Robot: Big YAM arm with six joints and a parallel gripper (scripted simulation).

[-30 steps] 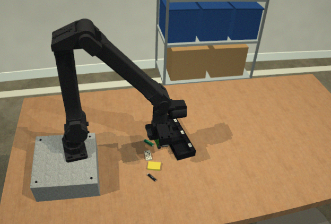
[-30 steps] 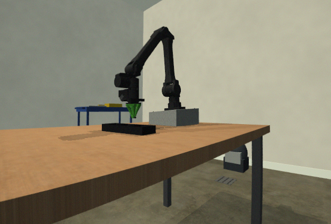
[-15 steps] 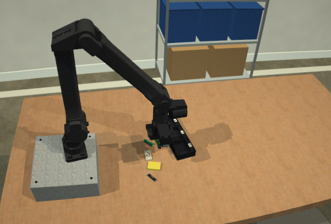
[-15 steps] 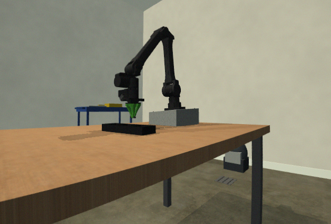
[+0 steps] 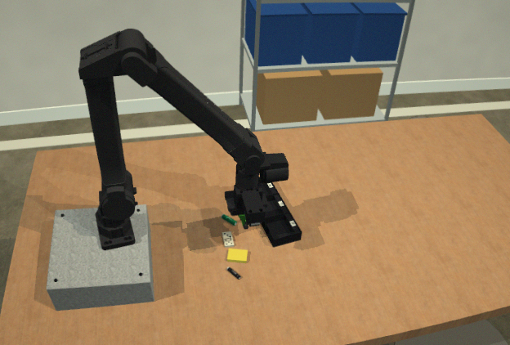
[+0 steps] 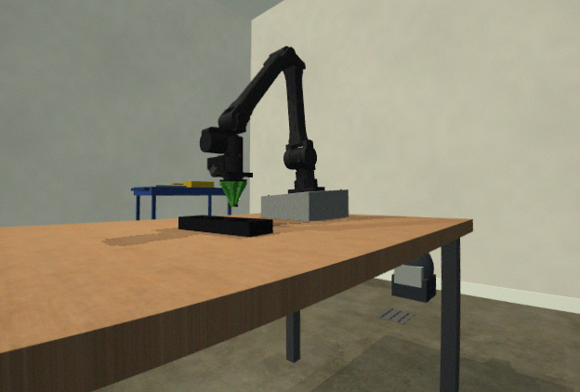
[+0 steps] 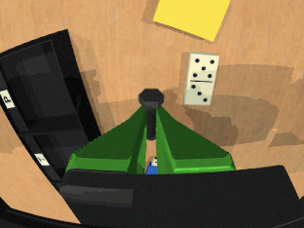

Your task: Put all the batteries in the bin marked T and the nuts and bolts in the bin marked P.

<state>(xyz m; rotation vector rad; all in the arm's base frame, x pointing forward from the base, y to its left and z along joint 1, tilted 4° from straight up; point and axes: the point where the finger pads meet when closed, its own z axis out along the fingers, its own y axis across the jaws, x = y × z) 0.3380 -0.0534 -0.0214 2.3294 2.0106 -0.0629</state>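
The dark bolt lies 1 cm to the right of my hand. From my hand the other things lie so: yellow block 4 cm behind, 6 cm to the right, 6 cm below; white domino 4 cm behind, 1 cm to the left, 6 cm below; green battery 2 cm behind, 7 cm to the left, 6 cm below.
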